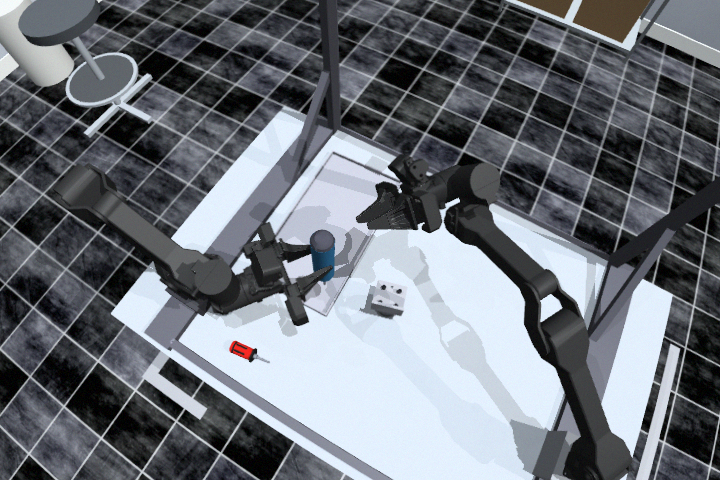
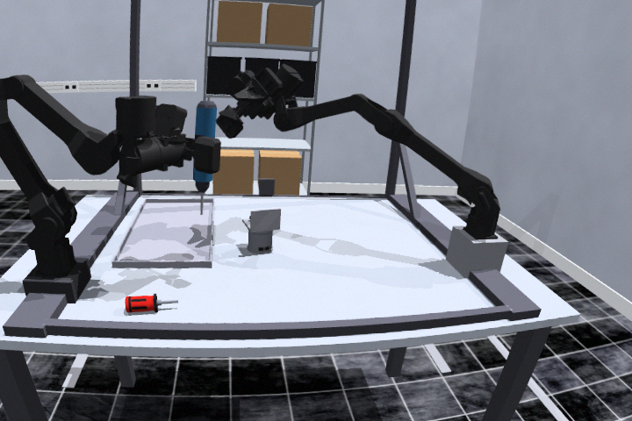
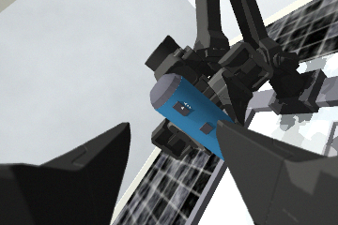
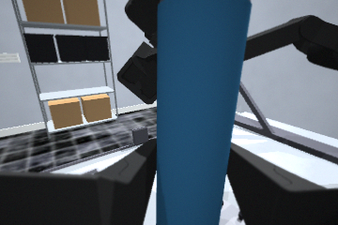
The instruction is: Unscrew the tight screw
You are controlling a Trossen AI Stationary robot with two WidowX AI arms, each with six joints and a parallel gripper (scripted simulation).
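Note:
My left hand is 40 mm short of the joint module, 60 mm to the right of it and 300 mm above it. The rest, counted from my left hand: bit 90 mm ahead, 70 mm to the right, 200 mm below; then electric screwdriver 80 mm ahead, 60 mm to the right, 110 mm below; then bracket 40 mm ahead, 60 mm to the left, 260 mm below.
Now: right hand 4 cm above the electric screwdriver, 3 cm past it and 2 cm to the right of it. Also, from my right hand: bit 13 cm below, 2 cm behind, 1 cm to the left; joint module 23 cm below, 14 cm to the left, 7 cm behind; bracket 19 cm below, 15 cm to the left, 7 cm behind.

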